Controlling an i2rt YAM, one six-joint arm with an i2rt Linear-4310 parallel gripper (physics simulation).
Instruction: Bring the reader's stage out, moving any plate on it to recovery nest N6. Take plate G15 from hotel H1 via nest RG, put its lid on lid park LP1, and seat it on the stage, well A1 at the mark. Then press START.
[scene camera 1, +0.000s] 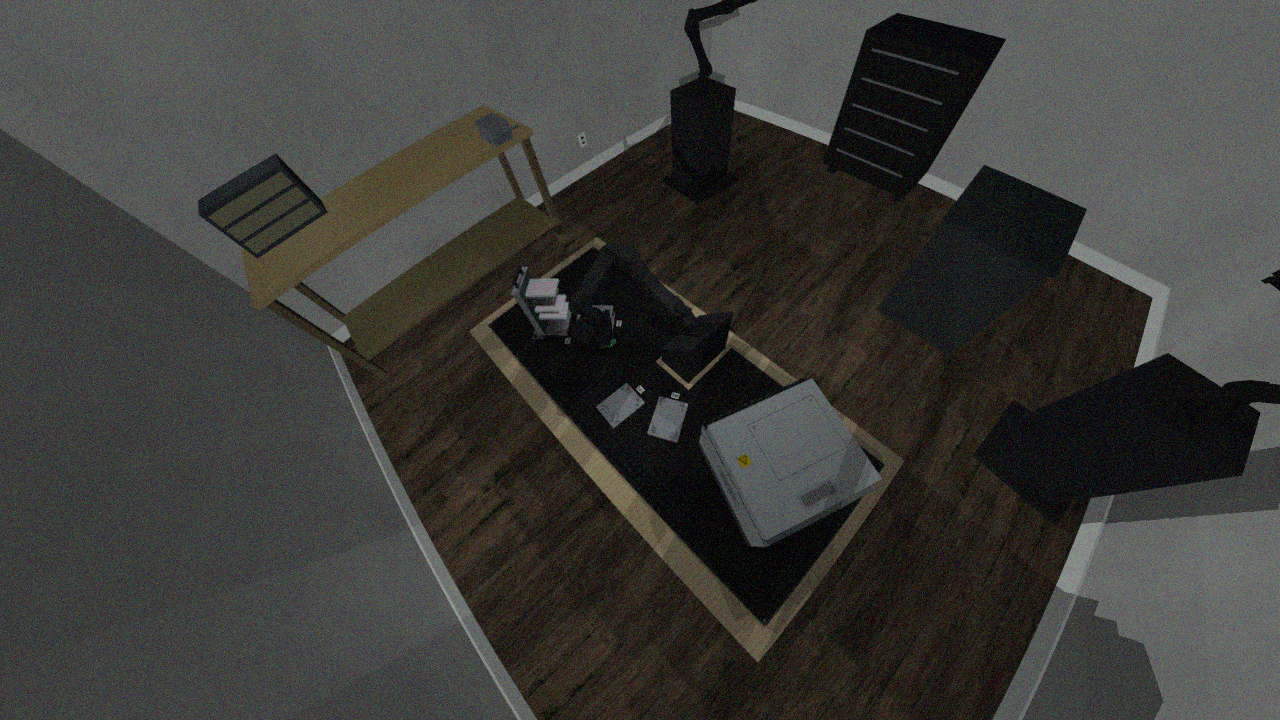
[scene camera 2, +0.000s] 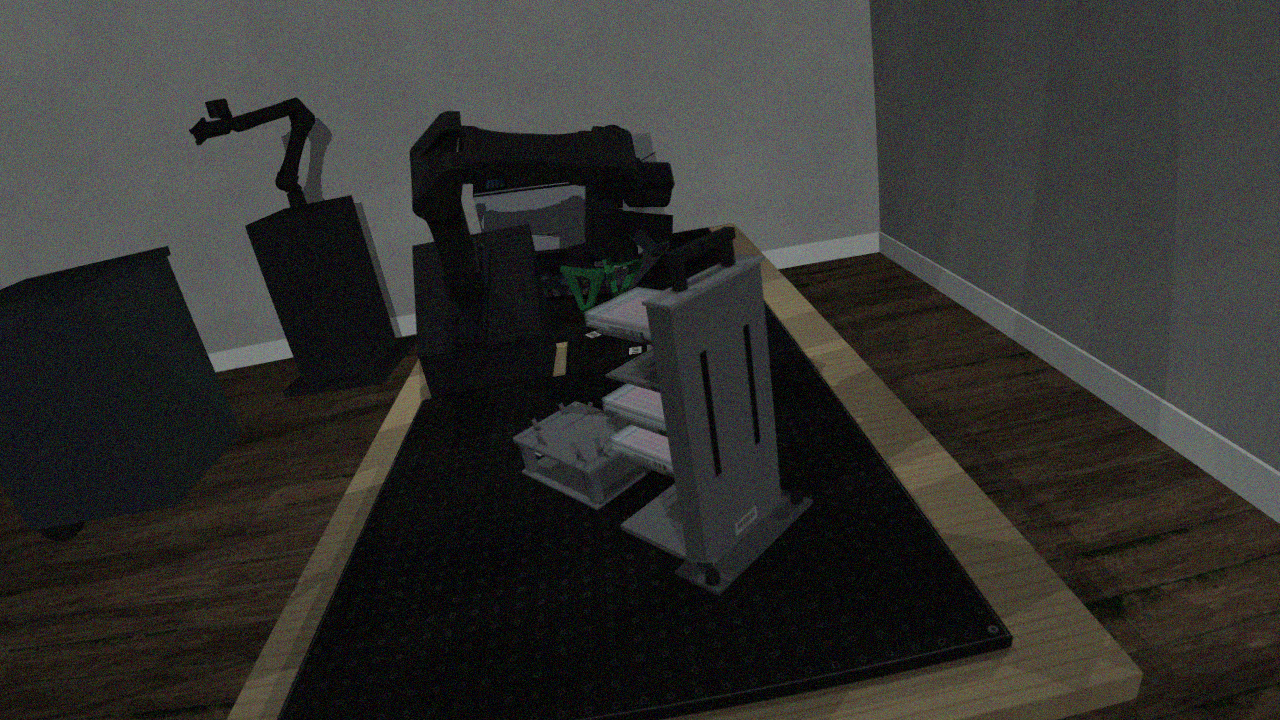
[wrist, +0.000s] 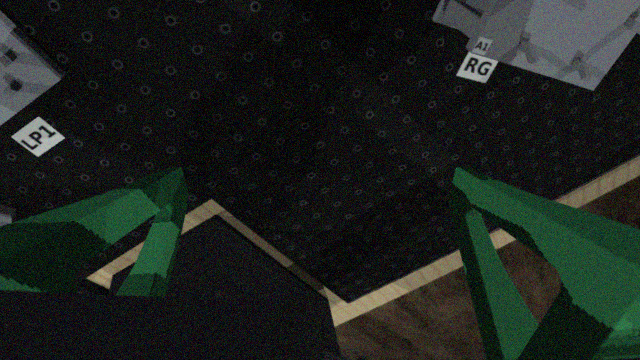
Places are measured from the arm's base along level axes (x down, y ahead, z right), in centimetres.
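Pixels of known places: gripper, fingertip midpoint: (scene camera 1: 609, 335) (scene camera 2: 602, 308) (wrist: 318, 181); arm's base, link origin: (scene camera 1: 694, 330) (scene camera 2: 471, 294).
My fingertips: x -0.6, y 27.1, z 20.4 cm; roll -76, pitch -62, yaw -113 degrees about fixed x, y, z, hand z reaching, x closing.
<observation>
Ahead of a thing's pixels: the offset from my fingertips to its top centre. "spot": to the spot under its first point.
My gripper (scene camera 2: 608, 274) (wrist: 318, 181) is open and empty, its green fingers wide apart above the black breadboard. In the wrist view, nest RG @[spot: dx +10.4, dy -8.1, dz +16.2 cm] (wrist: 560, 47) is at the upper right and part of the pale LP1 fixture @[spot: dx +15.4, dy +5.5, dz -16.2 cm] (wrist: 27, 82) is at the left edge, both beyond the fingertips. The grey hotel (scene camera 1: 529, 308) (scene camera 2: 716, 385) holds several pale plates, including a top plate @[dx -10.5, dy +9.7, dz +32.0 cm] (scene camera 1: 542, 286) (scene camera 2: 617, 311); no plate names are readable. The grey reader @[dx -17.0, dy -12.5, dz -75.5 cm] (scene camera 1: 787, 465) (scene camera 2: 532, 219) is partly hidden by the arm in scene camera 2. Its stage and START button cannot be made out.
Two pale flat fixtures @[spot: dx +15.4, dy +12.3, dz -20.3 cm] (scene camera 1: 620, 404) @[spot: dx +15.2, dy +1.8, dz -37.5 cm] (scene camera 1: 667, 419) lie between hotel and reader, their labels unreadable. The arm's dark base block (scene camera 1: 698, 347) (scene camera 2: 483, 313) stands at the table's edge. The wooden table rim (scene camera 1: 617, 474) (scene camera 2: 1056, 617) surrounds the breadboard @[spot: dx +16.4, dy -10.9, dz +45.9 cm] (scene camera 2: 501, 608).
</observation>
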